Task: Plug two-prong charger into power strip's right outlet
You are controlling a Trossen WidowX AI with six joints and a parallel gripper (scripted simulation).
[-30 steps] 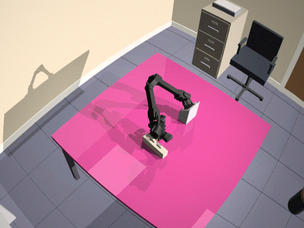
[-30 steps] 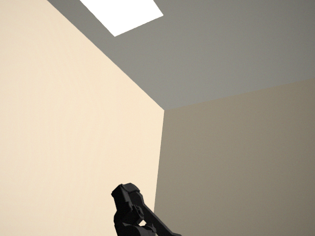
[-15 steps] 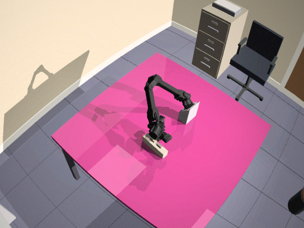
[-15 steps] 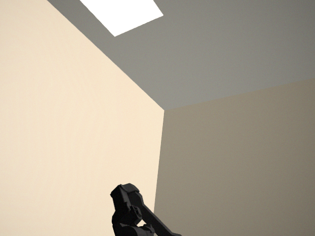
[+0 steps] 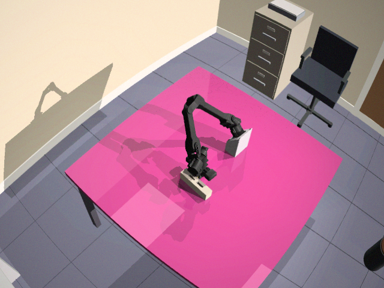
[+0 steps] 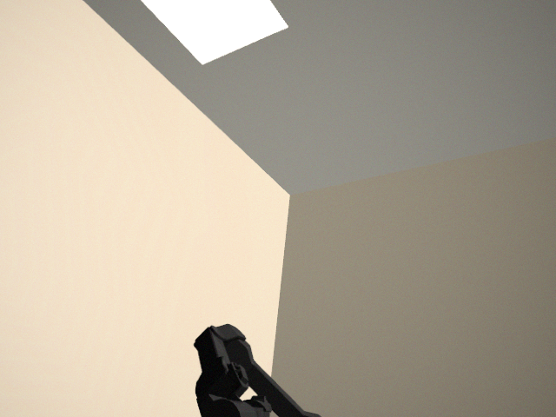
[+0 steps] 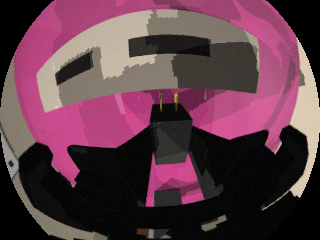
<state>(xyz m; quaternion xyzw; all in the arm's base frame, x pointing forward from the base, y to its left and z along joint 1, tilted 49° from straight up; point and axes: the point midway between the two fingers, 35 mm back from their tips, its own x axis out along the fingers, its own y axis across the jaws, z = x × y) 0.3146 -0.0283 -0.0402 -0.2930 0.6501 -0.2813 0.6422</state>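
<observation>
The dark grey charger is 20 mm ahead of my gripper tip and 10 mm above it.
</observation>
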